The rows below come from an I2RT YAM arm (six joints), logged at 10 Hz.
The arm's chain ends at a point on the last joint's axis. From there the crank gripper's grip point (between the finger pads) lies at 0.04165 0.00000 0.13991 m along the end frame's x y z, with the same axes.
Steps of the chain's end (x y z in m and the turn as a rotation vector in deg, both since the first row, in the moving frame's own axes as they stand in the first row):
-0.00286, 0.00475, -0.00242, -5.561, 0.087, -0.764
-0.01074, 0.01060, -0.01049, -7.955, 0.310, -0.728
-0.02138, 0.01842, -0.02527, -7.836, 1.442, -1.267
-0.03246, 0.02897, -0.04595, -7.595, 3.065, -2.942
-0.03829, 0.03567, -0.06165, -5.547, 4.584, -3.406
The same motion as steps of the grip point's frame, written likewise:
-0.00256, 0.01775, -0.00311, -5.561, 0.087, -0.764
-0.00987, 0.02941, -0.01203, -7.955, 0.310, -0.728
-0.01768, 0.03646, -0.02760, -7.836, 1.442, -1.267
-0.02464, 0.04498, -0.04945, -7.595, 3.065, -2.942
-0.02694, 0.04621, -0.06595, -5.547, 4.584, -3.406

